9 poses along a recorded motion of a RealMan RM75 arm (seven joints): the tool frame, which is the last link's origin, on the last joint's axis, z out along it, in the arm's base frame.
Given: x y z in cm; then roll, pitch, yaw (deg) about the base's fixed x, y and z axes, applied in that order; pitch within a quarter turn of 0, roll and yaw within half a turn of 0.
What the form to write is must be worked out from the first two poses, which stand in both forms.
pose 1, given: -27.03, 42.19, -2.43, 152.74, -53.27, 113.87
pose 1, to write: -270.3, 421.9, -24.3, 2.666, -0.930, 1.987
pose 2, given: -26.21, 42.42, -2.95, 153.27, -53.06, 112.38
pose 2, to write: -262.1, 424.2, -29.5, 2.675, -0.926, 1.961
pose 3, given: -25.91, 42.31, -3.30, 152.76, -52.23, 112.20
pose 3, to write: -259.1, 423.1, -33.0, 2.666, -0.912, 1.958
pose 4, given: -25.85, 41.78, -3.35, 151.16, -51.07, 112.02
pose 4, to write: -258.5, 417.8, -33.5, 2.638, -0.891, 1.955
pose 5, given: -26.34, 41.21, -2.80, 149.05, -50.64, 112.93
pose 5, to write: -263.4, 412.1, -28.0, 2.601, -0.884, 1.971
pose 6, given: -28.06, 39.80, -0.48, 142.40, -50.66, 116.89
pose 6, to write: -280.6, 398.0, -4.8, 2.485, -0.884, 2.040
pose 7, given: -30.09, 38.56, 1.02, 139.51, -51.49, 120.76
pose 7, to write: -300.9, 385.6, 10.2, 2.435, -0.899, 2.108
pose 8, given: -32.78, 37.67, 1.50, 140.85, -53.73, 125.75
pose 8, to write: -327.8, 376.7, 15.0, 2.458, -0.938, 2.195
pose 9, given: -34.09, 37.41, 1.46, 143.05, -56.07, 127.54
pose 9, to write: -340.9, 374.1, 14.6, 2.497, -0.979, 2.226
